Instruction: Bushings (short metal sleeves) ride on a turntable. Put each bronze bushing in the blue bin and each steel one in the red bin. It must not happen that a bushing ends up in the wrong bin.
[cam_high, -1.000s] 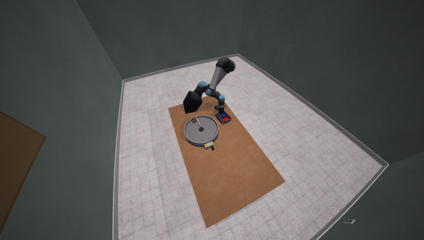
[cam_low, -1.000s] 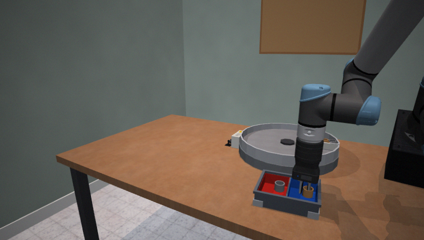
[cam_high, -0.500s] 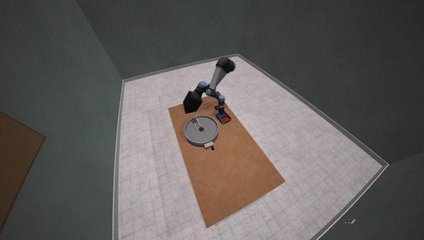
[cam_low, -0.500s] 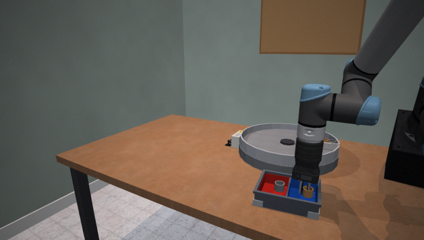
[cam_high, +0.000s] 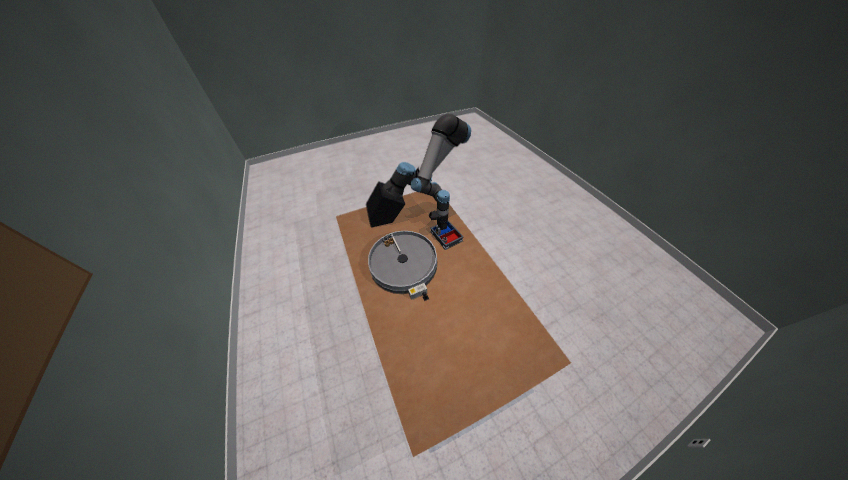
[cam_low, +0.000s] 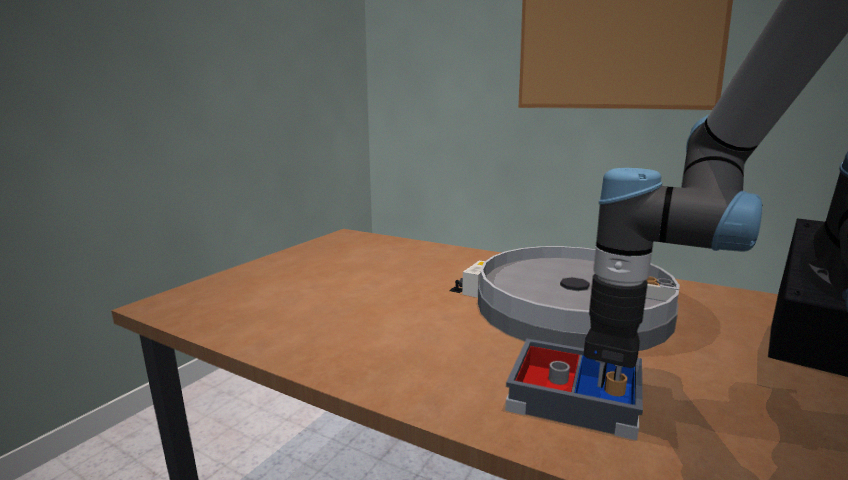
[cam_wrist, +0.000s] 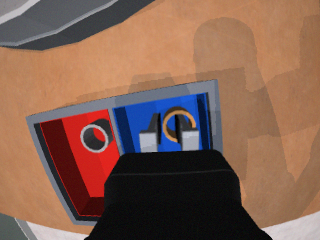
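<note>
The bin is 50 mm to the left of my hand and 40 mm ahead of it. Round my hand: grey turntable (290 mm to the right, 180 mm ahead, 20 mm above).
</note>
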